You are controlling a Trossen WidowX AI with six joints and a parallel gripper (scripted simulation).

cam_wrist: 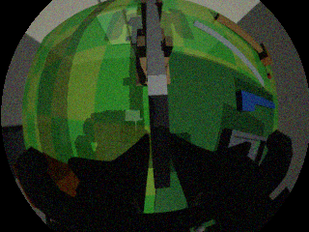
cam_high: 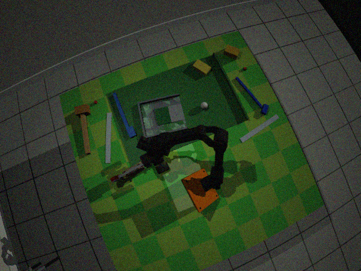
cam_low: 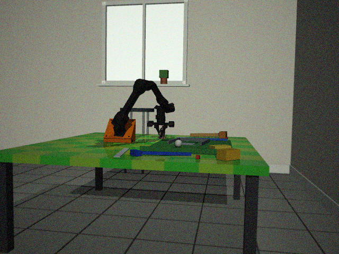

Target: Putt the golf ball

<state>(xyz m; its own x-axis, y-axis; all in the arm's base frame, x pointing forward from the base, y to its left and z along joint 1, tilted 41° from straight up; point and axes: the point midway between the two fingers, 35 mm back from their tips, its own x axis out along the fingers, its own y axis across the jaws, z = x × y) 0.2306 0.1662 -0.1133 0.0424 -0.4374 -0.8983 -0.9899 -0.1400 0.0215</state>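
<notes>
Now: the red putter 2 cm behind my gripper tip, 11 cm to the left of it and 3 cm above it. Round my gripper tip: white golf ball (18 cm ahead, 38 cm to the right, 1 cm below).
</notes>
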